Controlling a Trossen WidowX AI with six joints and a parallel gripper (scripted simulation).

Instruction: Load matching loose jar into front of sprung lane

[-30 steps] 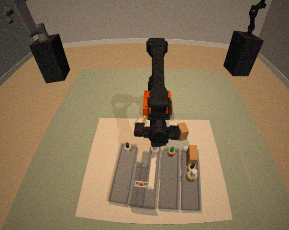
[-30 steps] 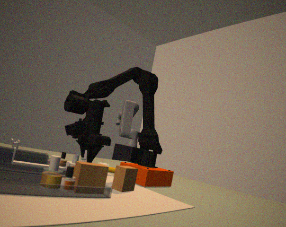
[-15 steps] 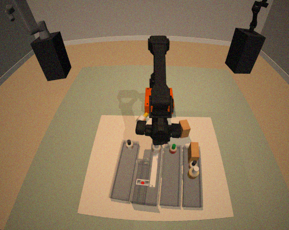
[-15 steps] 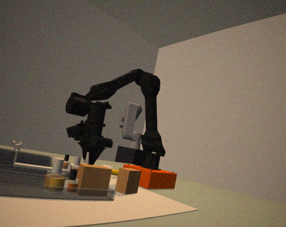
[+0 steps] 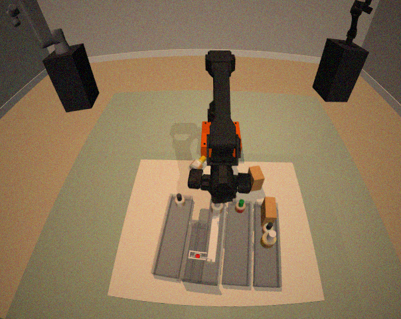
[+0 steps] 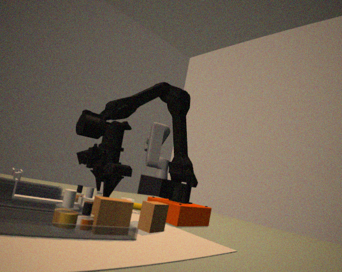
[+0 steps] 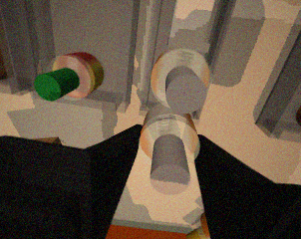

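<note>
Right now the green-capped jar is 70 mm to the left of my gripper tip, 40 mm ahead of it and 10 mm below it. Also, from my gripper tip: red mark 210 mm ahead, 90 mm to the right, 20 mm above; sprung lane 160 mm ahead, 60 mm to the right, 30 mm below.
</note>
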